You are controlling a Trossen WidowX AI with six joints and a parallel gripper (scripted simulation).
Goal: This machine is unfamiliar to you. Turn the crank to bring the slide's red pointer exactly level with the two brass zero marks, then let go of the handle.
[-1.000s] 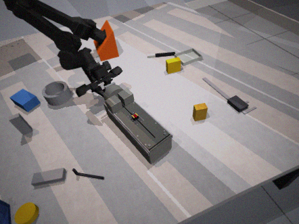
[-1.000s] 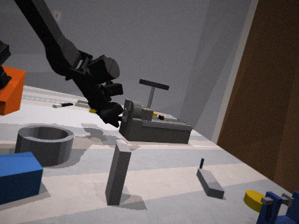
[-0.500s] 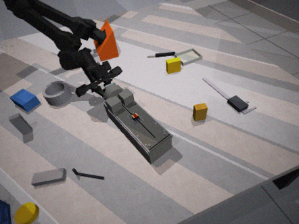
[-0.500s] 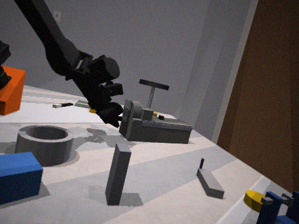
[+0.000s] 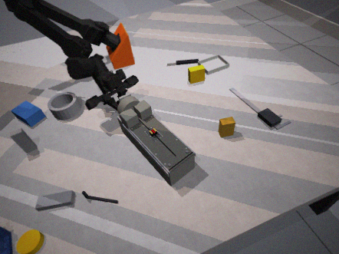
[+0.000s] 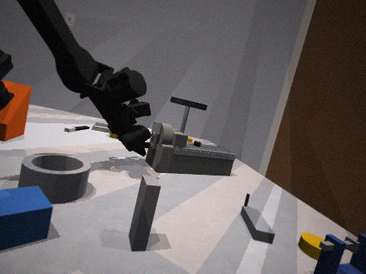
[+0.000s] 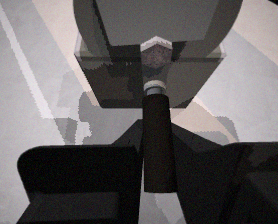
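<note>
The dark crank handle is 20 mm behind my gripper tip, 10 mm to the right of it and 30 mm above it. Round my gripper tip: black hex key 250 mm ahead, 120 mm to the right, 20 mm below; blue block 140 mm behind, 340 mm to the right, 10 mm below; red pointer 150 mm ahead, 70 mm to the left, 50 mm above.
</note>
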